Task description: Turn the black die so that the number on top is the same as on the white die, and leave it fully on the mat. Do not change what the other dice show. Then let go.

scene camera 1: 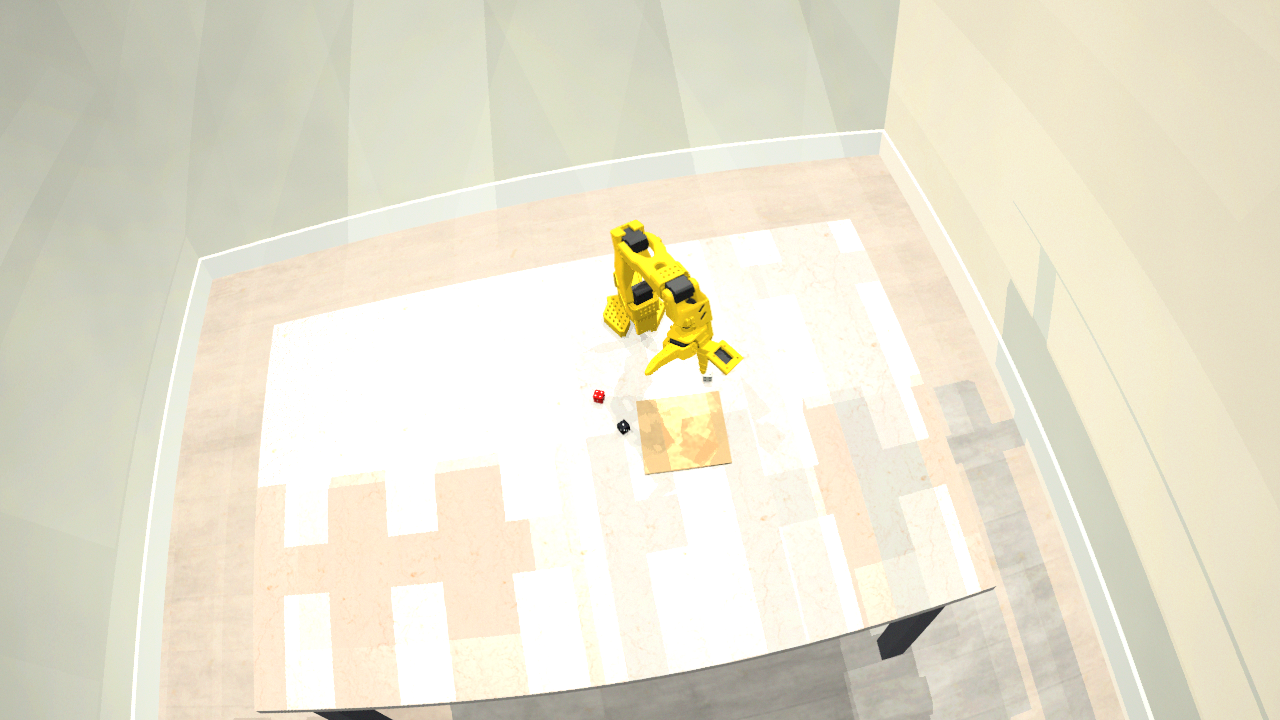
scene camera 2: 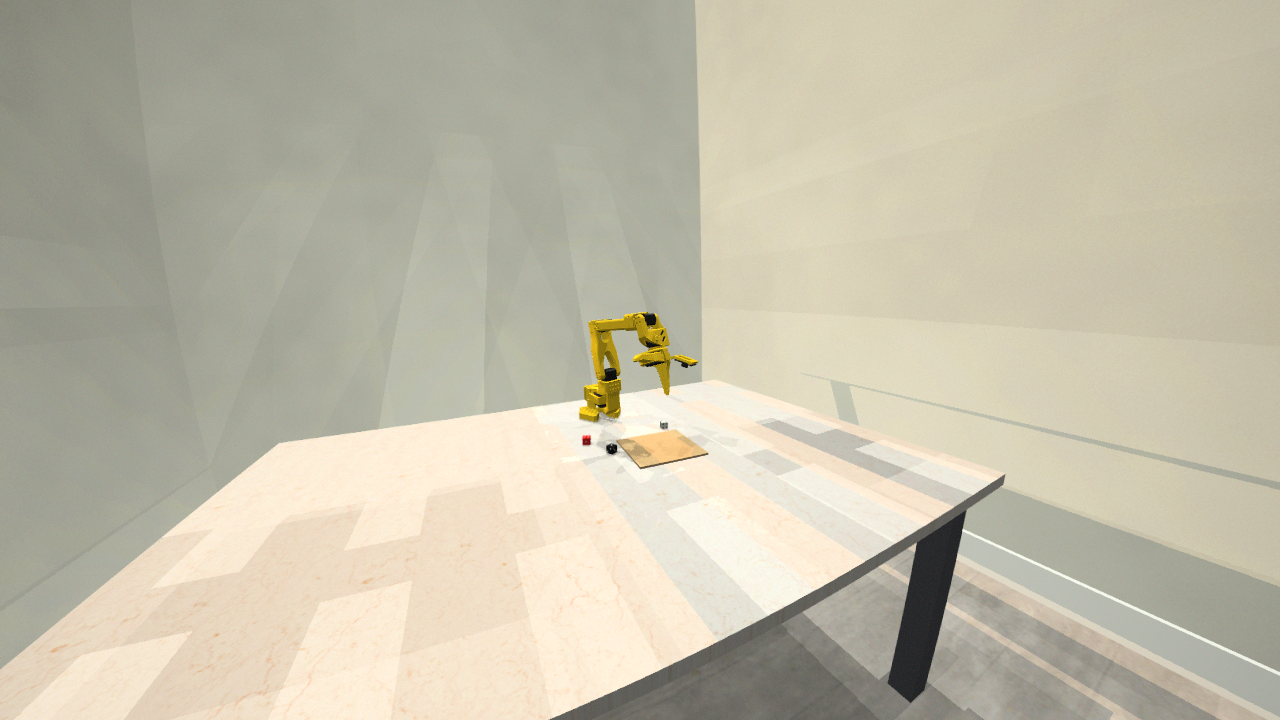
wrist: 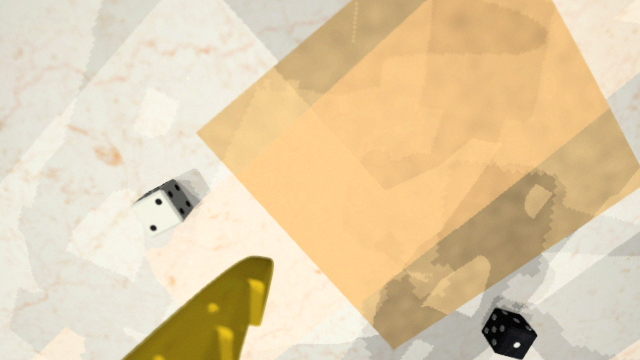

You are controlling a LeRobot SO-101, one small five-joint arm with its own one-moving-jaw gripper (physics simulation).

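Places are measured from the arm's base along level axes (x left, y back, z up), in centimetres.
Where they show: end effector, tool point: (scene camera 1: 702, 372) (scene camera 2: 666, 393) (wrist: 269, 283); arm's base, origin of the base link: (scene camera 1: 636, 323) (scene camera 2: 602, 417).
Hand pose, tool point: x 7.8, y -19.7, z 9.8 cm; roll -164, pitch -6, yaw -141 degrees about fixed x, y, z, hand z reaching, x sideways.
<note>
Each offset is from my tool point to the top centre of the thing.
The black die {dx -13.5, dy -1.7, dz -8.2 cm} (scene camera 1: 623, 427) (scene camera 2: 611, 448) (wrist: 510, 334) lies on the table just outside the mat's left edge in scene camera 1; in the wrist view its top appears to show one pip, with sides of five and three. The white die {dx +2.1, dy +5.4, dz -8.2 cm} (scene camera 1: 707, 378) (scene camera 2: 663, 424) (wrist: 160, 212) lies off the mat on the arm's side, two pips on top. The mat {dx -4.1, dy -4.4, dz -9.4 cm} (scene camera 1: 684, 434) (scene camera 2: 662, 450) (wrist: 320, 210) is plain tan. My gripper (scene camera 1: 675, 372) (scene camera 2: 651, 377) is fully open and empty, raised above the table near the white die. In the wrist view one notched jaw shows; the other is outside the picture.
A red die {dx -16.5, dy +5.0, dz -8.2 cm} (scene camera 1: 598, 395) (scene camera 2: 586, 439) lies on the table behind and left of the black die in scene camera 1, its top number too small to read. The yellow arm's base (scene camera 1: 633, 313) (scene camera 2: 599, 401) stands behind the dice. Patchy light and shadows cross the table and mat.
</note>
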